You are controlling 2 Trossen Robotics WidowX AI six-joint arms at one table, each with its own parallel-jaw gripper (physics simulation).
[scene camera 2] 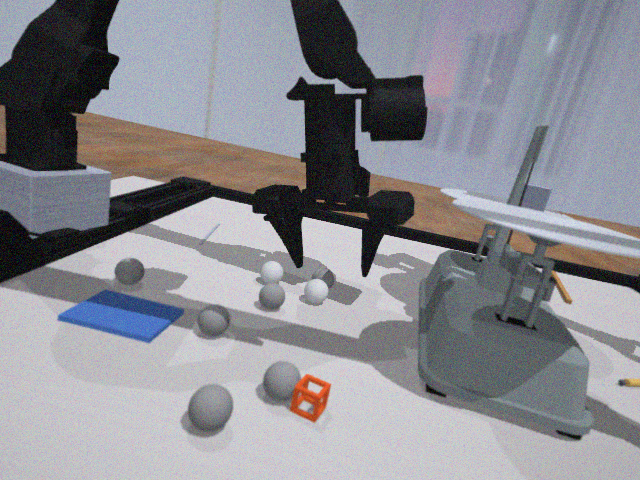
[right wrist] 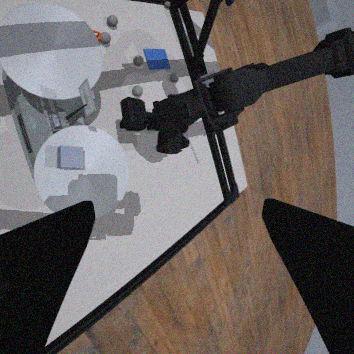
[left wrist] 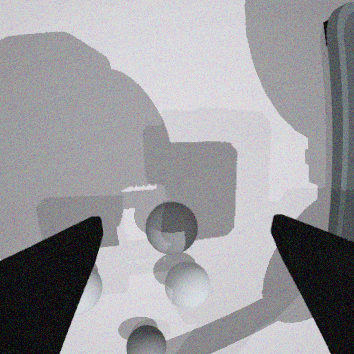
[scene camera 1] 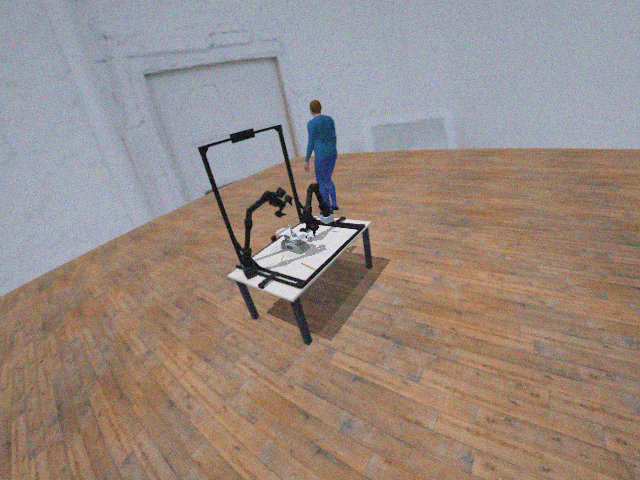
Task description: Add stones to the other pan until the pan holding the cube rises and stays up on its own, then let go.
Scene:
my right gripper: open, holds nothing
a blue flat pad (scene camera 2: 112, 312): on the table
an orange wire-frame cube (scene camera 2: 313, 398): on the table

